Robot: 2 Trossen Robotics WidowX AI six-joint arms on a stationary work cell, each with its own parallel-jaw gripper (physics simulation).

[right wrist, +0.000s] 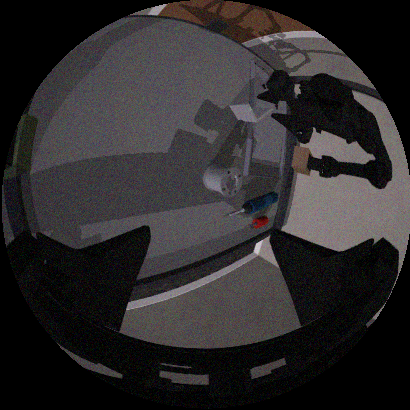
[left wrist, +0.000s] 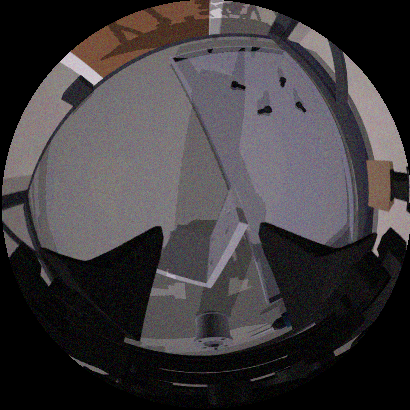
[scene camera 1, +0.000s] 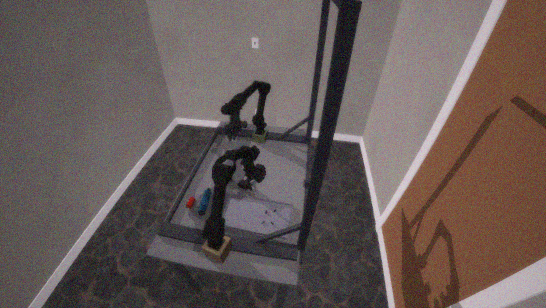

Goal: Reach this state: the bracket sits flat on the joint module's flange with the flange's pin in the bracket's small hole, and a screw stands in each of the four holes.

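Places are measured from the left arm's base along level axes (x ahead, y left, z up), in centimetres.
Pixels of known places: left gripper, between the fingertips: (right wrist: 264,105) (left wrist: 211,231) (scene camera 1: 255,186); right gripper, between the fingertips: (right wrist: 212,234) (scene camera 1: 232,140); left arm's base, origin of its link: (right wrist: 309,162) (left wrist: 391,183) (scene camera 1: 216,242); right arm's base, origin of its link: (scene camera 1: 260,132).
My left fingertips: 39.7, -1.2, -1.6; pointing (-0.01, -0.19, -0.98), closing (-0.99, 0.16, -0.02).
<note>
Ahead of a thing's pixels: the offset from my left fingertips to its top centre, as dx, dy, dz. "spot": to the spot under its first point.
The pale L-shaped bracket {+0.9, +0.8, +1.0} (left wrist: 222,245) (right wrist: 242,112) is beside the tray and apart from the joint module. The grey cylindrical joint module {+3.2, +20.7, -1.1} (left wrist: 213,326) (right wrist: 215,180) has a bare flange with holes; its pin cannot be made out. Several black screws {-9.1, -11.0, -6.0} (scene camera 1: 266,211) (left wrist: 265,110) stand or lean in the tray {-13.4, -4.8, -5.9} (scene camera 1: 240,214) (left wrist: 300,160). My left gripper (scene camera 1: 246,186) (left wrist: 211,231) (right wrist: 264,105) is open and empty near the bracket, which shows between its fingertips in the left wrist view. My right gripper (scene camera 1: 233,136) (right wrist: 212,234) is open and empty, well away from these parts.
A blue screwdriver {spot: -18.6, +22.7, -3.7} (scene camera 1: 205,201) (left wrist: 286,320) (right wrist: 261,203) lies near the joint module, with a small red object {-19.9, +31.7, -4.1} (scene camera 1: 190,202) (right wrist: 260,222) beside it. A dark frame post (scene camera 1: 330,110) rises at the table's right side in the scene view.
</note>
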